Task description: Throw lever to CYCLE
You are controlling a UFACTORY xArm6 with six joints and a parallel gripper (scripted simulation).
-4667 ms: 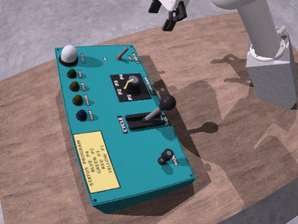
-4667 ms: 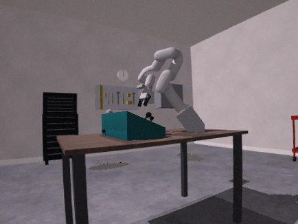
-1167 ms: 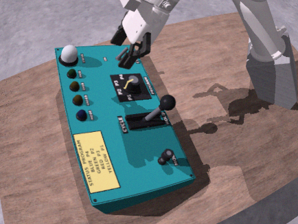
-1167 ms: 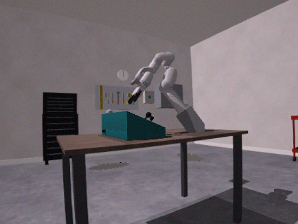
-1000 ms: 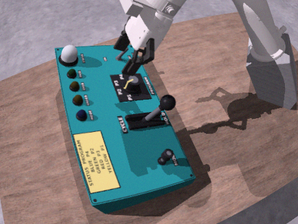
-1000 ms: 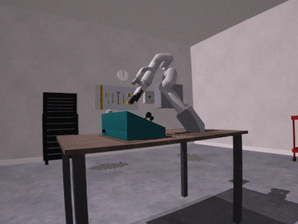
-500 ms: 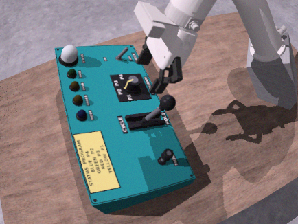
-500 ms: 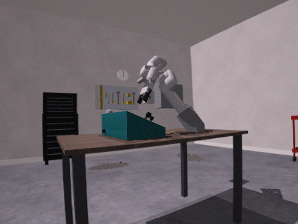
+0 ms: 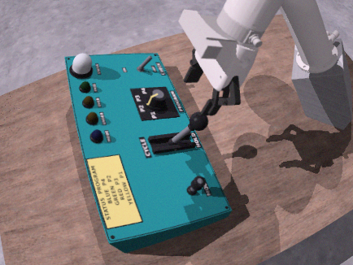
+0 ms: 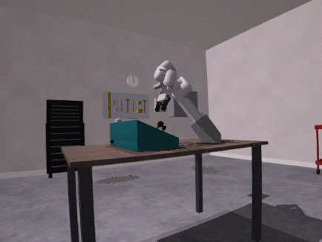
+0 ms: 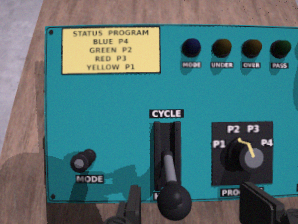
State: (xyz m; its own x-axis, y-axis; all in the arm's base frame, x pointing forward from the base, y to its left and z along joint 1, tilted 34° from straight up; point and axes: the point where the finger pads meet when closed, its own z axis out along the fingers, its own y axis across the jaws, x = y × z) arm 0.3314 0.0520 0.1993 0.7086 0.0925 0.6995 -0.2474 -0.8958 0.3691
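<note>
Now: the black ball-topped lever 30 mm ahead of my hand, 10 mm to the right of it and 130 mm below it. The rest, counted from my hand: teal console 70 mm ahead, 80 mm to the right, 160 mm below; mode toggle 80 mm ahead, 100 mm to the left, 130 mm below; program dial 30 mm ahead, 130 mm to the right, 140 mm below.
</note>
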